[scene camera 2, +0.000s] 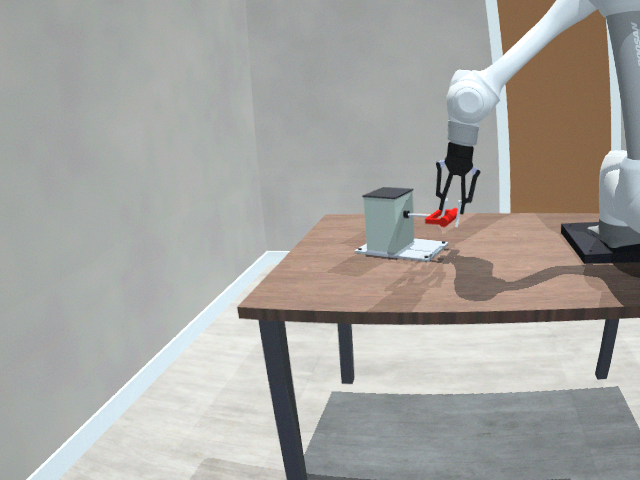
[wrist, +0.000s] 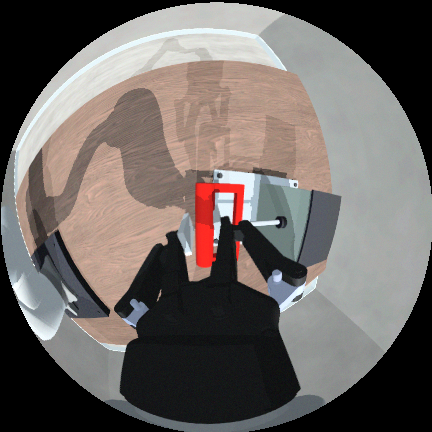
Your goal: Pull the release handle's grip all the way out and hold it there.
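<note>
The release handle has a red frame-shaped grip (scene camera 2: 449, 217) (wrist: 204, 225) on a thin pale rod (scene camera 2: 418, 214) (wrist: 265, 223). The rod comes out of a black collar on the side of a grey-green housing (scene camera 2: 382, 222) (wrist: 285, 200), and a stretch of bare rod shows between the housing and the grip. My gripper (scene camera 2: 450, 214) (wrist: 202, 217) points down and is shut on the thick outer bar of the red grip, one finger on its outer side and one inside the frame. The inner finger partly hides the grip in the wrist view.
The housing has a dark top (scene camera 2: 387, 192) (wrist: 322, 227) and stands on a white base plate (scene camera 2: 426, 248) (wrist: 232, 178) with dark bolts, on the wooden table (scene camera 2: 320, 289) (wrist: 240, 100). The arm's black mounting plate (scene camera 2: 578, 242) (wrist: 82, 285) is at the table's right in the scene view. Walls stand behind.
</note>
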